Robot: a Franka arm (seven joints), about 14 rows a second.
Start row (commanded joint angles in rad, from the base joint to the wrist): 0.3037 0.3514 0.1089 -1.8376 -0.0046 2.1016 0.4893
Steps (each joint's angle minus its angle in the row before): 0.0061 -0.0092 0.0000 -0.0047 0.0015 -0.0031 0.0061; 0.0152 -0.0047 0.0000 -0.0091 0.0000 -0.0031 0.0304; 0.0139 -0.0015 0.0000 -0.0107 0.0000 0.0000 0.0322; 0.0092 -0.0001 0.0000 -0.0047 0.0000 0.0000 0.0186; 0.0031 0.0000 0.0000 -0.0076 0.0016 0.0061 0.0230; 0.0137 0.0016 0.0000 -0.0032 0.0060 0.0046 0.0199; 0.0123 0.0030 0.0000 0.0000 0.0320 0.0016 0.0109; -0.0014 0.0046 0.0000 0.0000 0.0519 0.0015 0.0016
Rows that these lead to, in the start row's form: 0.3098 0.3422 0.1089 -1.8423 -0.0031 2.0985 0.4954; 0.3250 0.3375 0.1089 -1.8514 -0.0031 2.0954 0.5258; 0.3389 0.3360 0.1089 -1.8621 -0.0031 2.0954 0.5580; 0.3481 0.3359 0.1089 -1.8668 -0.0031 2.0954 0.5766; 0.3512 0.3359 0.1089 -1.8744 -0.0015 2.1015 0.5996; 0.3649 0.3375 0.1089 -1.8776 0.0045 2.1061 0.6195; 0.3772 0.3405 0.1089 -1.8776 0.0365 2.1077 0.6304; 0.3758 0.3451 0.1089 -1.8776 0.0884 2.1092 0.6320
